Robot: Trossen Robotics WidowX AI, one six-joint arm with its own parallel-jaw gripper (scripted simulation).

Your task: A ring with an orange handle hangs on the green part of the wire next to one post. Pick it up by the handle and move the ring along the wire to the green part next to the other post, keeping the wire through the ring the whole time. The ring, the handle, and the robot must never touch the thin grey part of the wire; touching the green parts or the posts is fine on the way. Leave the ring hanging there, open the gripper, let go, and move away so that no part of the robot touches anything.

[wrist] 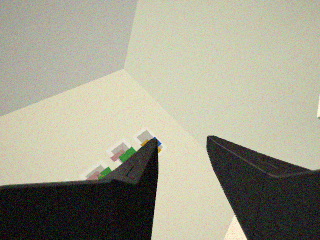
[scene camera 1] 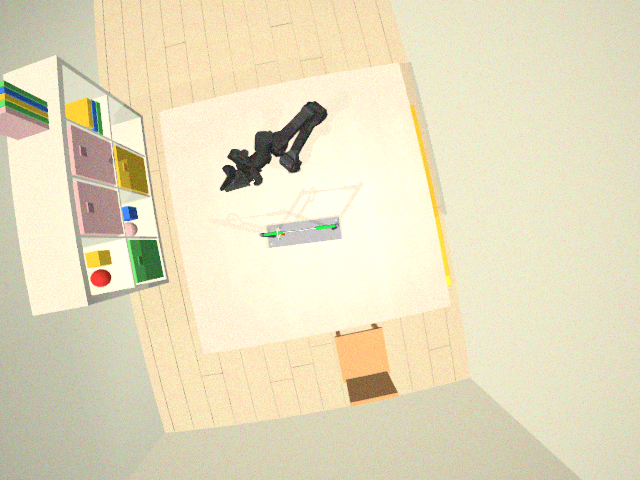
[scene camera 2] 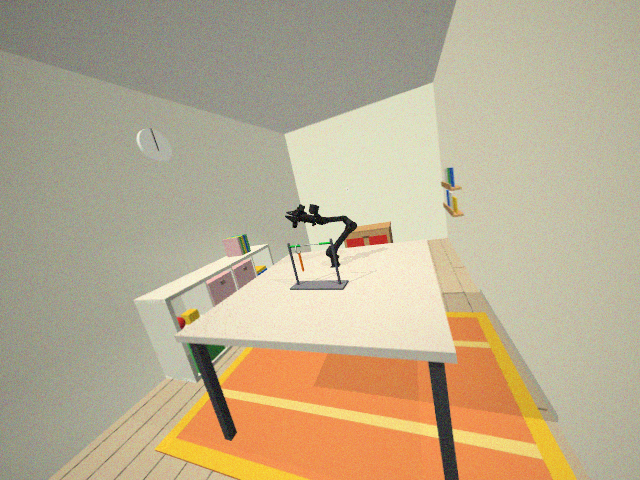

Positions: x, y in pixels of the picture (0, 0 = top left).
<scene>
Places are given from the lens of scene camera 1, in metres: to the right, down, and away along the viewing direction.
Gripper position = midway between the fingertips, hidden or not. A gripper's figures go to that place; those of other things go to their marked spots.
gripper (scene camera 1: 222, 190): -0.31, -0.16, 0.78
wire stand (scene camera 1: 325, 229): 0.03, -0.05, 1.22
</scene>
